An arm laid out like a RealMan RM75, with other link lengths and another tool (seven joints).
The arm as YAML. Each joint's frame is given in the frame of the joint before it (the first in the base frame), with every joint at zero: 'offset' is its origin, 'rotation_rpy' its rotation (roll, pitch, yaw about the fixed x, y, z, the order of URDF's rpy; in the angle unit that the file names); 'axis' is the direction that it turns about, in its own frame. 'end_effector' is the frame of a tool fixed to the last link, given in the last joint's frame.
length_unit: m
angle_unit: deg
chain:
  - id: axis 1
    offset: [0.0, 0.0, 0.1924]
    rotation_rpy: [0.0, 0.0, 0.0]
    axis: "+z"
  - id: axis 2
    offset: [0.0, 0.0, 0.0]
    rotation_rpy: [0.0, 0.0, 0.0]
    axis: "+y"
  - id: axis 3
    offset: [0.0, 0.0, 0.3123]
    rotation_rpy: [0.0, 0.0, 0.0]
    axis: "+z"
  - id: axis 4
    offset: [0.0, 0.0, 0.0]
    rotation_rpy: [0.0, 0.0, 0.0]
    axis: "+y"
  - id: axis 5
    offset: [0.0, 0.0, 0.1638]
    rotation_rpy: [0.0, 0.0, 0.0]
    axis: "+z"
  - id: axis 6
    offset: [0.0, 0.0, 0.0]
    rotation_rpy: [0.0, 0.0, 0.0]
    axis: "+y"
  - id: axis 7
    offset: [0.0, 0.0, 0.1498]
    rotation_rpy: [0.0, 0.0, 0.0]
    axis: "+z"
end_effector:
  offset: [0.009, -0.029, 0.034]
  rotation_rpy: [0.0, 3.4, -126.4]
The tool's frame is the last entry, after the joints.
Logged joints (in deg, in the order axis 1, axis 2, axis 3, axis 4, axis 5, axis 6, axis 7), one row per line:
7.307, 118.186, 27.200, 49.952, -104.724, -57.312, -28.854
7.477, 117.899, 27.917, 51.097, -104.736, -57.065, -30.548
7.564, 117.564, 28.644, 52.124, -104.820, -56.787, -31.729
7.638, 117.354, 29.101, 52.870, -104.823, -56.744, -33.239
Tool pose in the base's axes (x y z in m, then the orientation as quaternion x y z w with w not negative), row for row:
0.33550, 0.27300, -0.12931, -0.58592, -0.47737, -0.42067, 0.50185
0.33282, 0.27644, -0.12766, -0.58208, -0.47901, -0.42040, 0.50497
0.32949, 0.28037, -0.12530, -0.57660, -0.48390, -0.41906, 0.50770
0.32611, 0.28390, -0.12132, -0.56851, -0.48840, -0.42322, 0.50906
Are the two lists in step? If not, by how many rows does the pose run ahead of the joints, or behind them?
The pose runs 2 rows behind the joints: the pose in row i belongs to the joints in row i - 2.
